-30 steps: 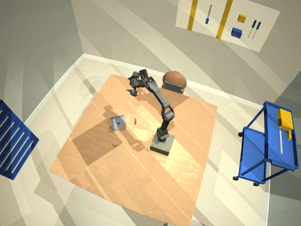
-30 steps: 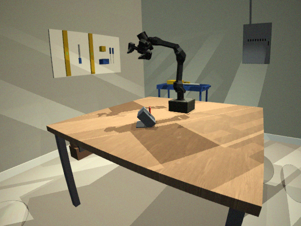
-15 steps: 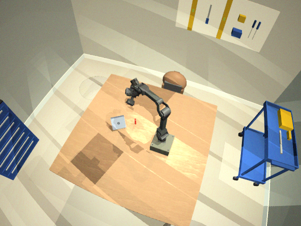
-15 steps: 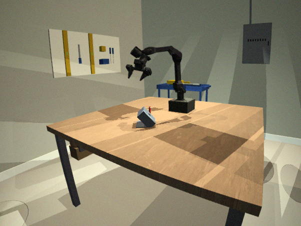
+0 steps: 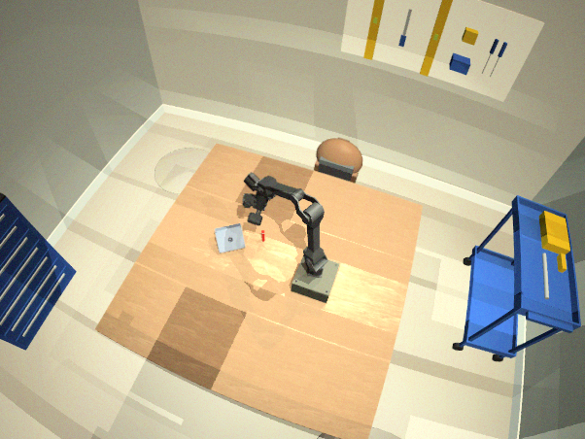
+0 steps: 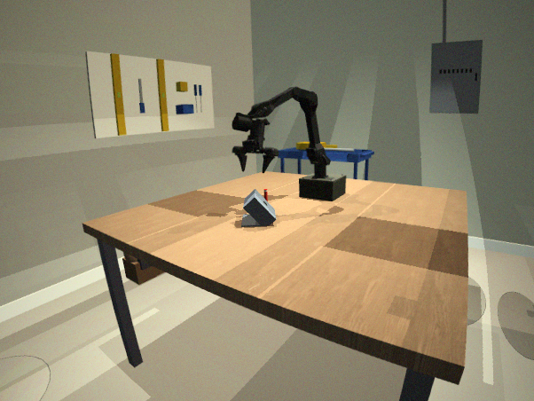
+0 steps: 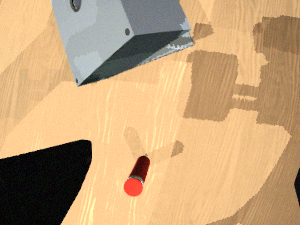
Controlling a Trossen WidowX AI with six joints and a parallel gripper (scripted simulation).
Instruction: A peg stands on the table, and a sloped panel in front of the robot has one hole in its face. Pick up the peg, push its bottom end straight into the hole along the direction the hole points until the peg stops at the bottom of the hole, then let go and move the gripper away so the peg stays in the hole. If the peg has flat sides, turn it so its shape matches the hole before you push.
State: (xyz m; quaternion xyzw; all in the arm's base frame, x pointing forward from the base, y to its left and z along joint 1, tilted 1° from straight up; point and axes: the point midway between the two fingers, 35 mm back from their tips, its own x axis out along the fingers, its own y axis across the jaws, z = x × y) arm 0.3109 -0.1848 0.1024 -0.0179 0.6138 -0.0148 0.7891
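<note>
Right now the round red peg is 100 mm below my gripper tip, 40 mm behind it and 30 mm to the left of it. Also, from my gripper tip: sloped panel (110 mm below, 110 mm ahead, 80 mm to the left).
</note>
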